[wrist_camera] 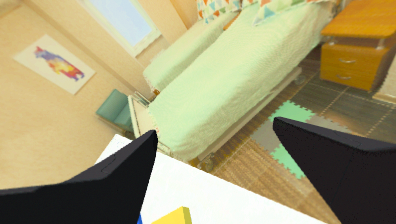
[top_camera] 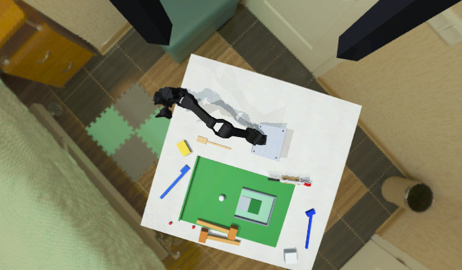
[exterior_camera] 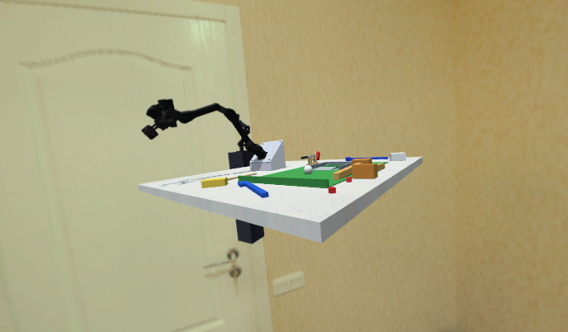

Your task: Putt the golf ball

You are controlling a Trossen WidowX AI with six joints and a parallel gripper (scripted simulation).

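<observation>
My gripper tip is 520 mm short of the white golf ball, 450 mm to the right of it and 260 mm above it. The rest, counted from my gripper tip: white cube: 1000 mm to the left, 870 mm ahead, 260 mm below; green mat: 560 mm to the left, 540 mm ahead, 280 mm below; yellow block: 260 mm below, 210 mm ahead, 130 mm to the left.
</observation>
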